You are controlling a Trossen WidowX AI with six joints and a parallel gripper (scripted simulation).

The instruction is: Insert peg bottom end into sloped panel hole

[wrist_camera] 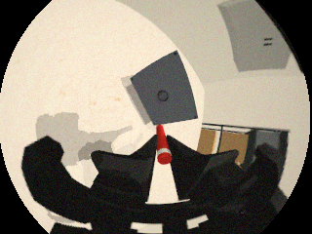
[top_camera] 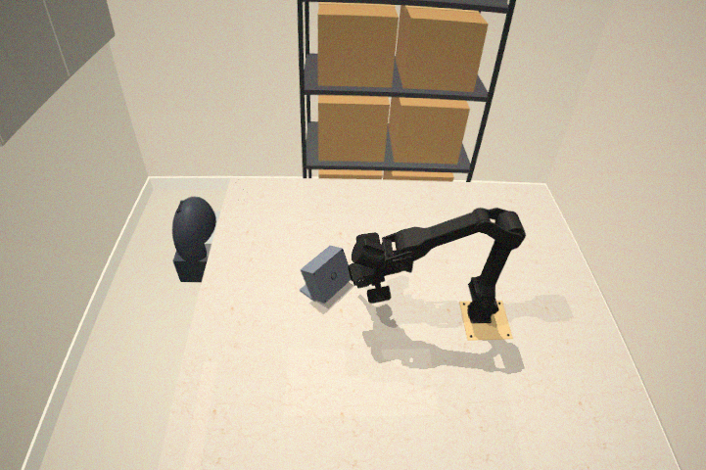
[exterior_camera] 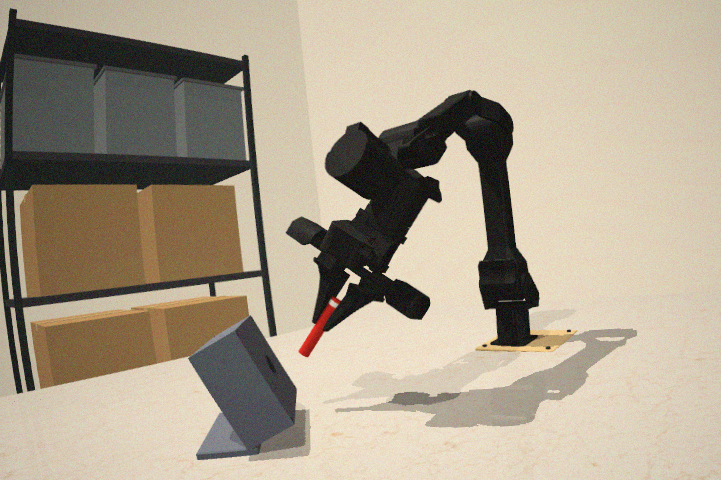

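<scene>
My gripper tip is now 90 mm short of the grey sloped panel, 40 mm above it and 20 mm to the left of it. From my gripper tip the other things lie so: red peg 10 mm to the left, 10 mm behind, 10 mm above.
</scene>
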